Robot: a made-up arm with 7 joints. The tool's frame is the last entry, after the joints.
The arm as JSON. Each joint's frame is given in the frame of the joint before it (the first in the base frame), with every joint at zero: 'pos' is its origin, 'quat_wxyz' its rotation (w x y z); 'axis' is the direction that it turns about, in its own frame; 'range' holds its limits. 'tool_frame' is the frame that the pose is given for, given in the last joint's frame.
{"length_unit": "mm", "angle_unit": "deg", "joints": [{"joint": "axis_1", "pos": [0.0, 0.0, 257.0], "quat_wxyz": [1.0, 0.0, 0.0, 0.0], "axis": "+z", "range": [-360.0, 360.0]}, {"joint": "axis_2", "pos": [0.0, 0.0, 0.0], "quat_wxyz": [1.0, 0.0, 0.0, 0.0], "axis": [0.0, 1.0, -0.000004], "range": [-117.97, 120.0]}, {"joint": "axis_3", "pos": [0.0, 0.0, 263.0], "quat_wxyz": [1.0, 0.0, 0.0, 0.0], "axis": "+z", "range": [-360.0, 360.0]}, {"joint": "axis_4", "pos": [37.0, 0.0, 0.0], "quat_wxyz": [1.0, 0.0, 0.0, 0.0], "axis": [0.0, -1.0, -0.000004], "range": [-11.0, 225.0]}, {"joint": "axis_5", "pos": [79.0, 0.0, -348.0], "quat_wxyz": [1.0, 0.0, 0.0, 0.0], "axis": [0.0, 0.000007, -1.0], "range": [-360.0, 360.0]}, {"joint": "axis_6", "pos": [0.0, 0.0, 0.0], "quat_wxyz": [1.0, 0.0, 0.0, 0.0], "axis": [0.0, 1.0, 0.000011], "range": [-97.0, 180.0]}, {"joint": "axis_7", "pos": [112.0, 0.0, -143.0], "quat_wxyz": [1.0, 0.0, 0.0, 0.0], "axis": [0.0, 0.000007, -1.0], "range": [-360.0, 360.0]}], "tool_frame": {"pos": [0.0, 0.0, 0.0], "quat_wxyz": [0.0, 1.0, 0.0, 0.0]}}
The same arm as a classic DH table. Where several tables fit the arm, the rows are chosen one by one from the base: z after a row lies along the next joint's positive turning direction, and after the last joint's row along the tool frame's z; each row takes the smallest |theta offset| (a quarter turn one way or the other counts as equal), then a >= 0, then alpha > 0; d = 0 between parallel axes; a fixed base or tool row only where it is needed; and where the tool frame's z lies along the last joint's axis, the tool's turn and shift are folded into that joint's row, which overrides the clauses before.
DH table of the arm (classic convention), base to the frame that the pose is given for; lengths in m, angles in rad. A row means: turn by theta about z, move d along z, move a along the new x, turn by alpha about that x. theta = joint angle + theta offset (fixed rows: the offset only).
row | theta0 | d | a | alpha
axis_1 | 0 | 0.257 | 0 | -1.5708
axis_2 | 0 | 0 | 0 | 1.5708
axis_3 | 0 | 0.263 | 0.037 | 1.5708
axis_4 | 0 | 0 | 0.079 | 1.5708
axis_5 | 0 | 0.348 | 0 | 1.5708
axis_6 | 0 | 0 | 0.112 | -1.5708
axis_7 | 0 | 0.143 | 0 | 0
Joint limits (rad, base to tool): -6.2832..6.2832 -2.059..2.0944 -6.2832..6.2832 -0.192..3.927 -6.2832..6.2832 -1.693..3.1416 -6.2832..6.2832

